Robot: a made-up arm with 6 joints. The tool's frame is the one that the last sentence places.
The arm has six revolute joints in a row. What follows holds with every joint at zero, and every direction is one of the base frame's.
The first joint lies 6 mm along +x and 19 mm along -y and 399 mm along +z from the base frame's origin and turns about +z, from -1.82 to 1.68 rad.
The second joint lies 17 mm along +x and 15 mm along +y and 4 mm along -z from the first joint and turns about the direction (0.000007, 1, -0.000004), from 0.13 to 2.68 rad.
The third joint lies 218 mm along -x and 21 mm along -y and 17 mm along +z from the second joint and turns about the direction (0.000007, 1, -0.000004), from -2.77 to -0.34 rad.
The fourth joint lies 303 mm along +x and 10 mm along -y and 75 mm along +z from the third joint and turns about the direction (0.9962, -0.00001, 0.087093), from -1.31 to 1.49 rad.
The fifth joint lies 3 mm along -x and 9 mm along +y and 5 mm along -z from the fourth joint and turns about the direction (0.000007, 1, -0.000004), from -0.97 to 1.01 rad.
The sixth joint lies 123 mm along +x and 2 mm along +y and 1 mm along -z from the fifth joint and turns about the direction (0.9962, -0.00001, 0.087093), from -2.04 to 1.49 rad.
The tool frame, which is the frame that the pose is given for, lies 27 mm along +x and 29 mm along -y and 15 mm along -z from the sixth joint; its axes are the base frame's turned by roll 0.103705, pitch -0.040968 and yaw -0.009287 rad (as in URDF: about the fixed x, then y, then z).
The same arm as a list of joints. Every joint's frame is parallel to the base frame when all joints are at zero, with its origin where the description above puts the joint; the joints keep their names.
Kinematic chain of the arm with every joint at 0, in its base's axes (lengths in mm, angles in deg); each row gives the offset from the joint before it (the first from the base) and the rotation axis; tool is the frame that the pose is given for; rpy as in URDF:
joint 1: xyz 6 -19 399 axis +z
joint 2: xyz 17 15 -4 axis +y
joint 3: xyz -218 -21 17 axis +y
joint 4: xyz 303 -10 75 axis 0.9962 0 0.0871
joint 5: xyz -3 9 -5 axis +y
joint 6: xyz 123 2 -1 axis 0.9962 0 0.0871
tool: xyz 27 -29 -15 rpy 5.94 -2.35 -0.53
Joint limits (deg, base to tool): -104.28..96.26 7.45..153.55 -158.71..-19.48 -75.06..85.37 -55.58..57.87 -116.88..85.37

